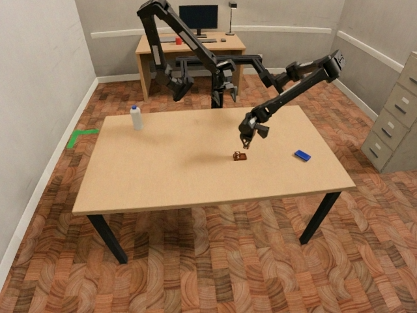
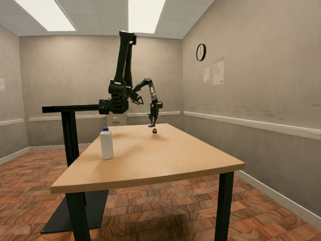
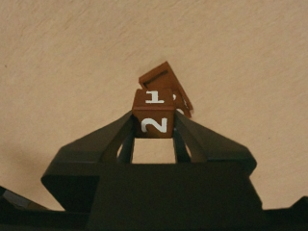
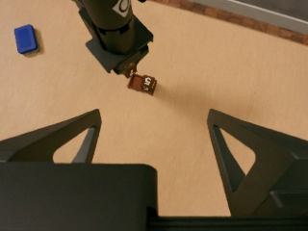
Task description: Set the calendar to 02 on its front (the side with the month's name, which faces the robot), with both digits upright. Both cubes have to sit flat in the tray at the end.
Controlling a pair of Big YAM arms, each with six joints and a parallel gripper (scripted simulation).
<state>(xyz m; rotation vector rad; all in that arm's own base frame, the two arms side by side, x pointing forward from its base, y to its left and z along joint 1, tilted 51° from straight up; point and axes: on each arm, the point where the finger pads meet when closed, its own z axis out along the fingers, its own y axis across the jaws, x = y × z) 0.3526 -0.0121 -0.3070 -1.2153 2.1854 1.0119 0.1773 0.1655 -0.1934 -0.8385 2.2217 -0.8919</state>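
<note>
My left hand is 3 cm to the left of the brown calendar tray and 9 cm above it. The rest, counted from my left hand: flat blue block 5 cm ahead, 35 cm to the left, 9 cm below.
</note>
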